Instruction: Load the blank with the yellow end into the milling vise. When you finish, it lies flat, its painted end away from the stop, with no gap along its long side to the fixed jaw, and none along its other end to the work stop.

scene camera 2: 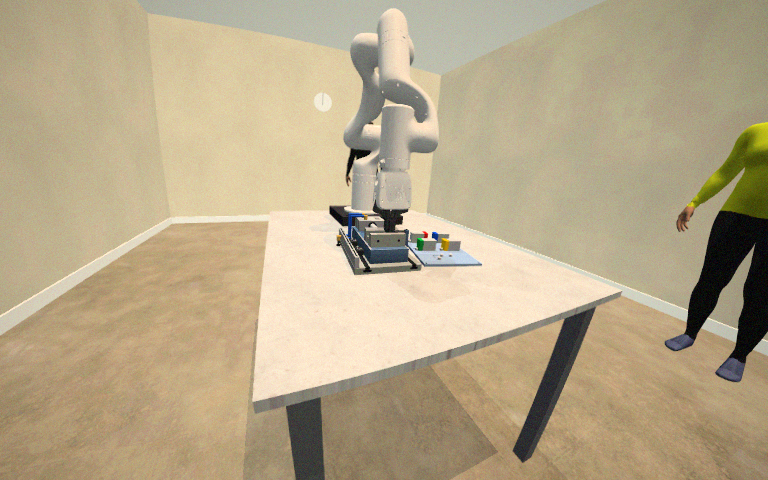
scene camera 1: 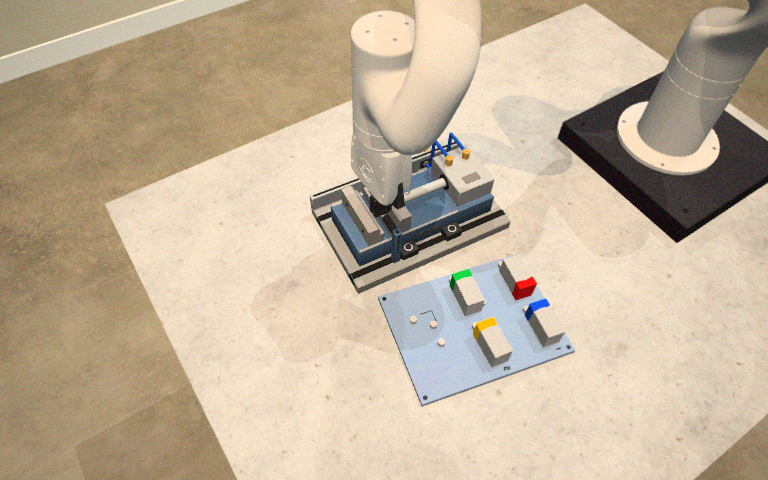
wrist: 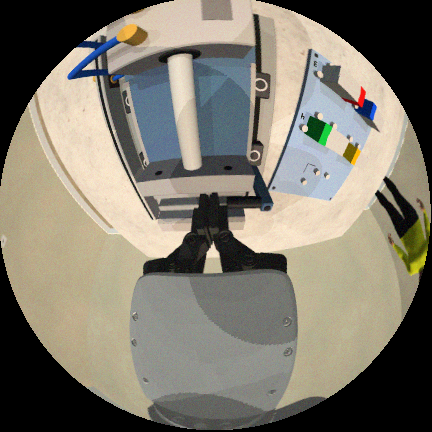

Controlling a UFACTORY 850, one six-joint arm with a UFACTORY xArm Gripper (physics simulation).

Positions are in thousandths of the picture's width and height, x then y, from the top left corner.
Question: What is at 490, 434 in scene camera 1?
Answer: The gripper.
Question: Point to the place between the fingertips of the gripper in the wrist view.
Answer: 487, 469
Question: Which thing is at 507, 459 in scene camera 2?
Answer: The gripper.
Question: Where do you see a white vise rod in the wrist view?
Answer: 418, 161
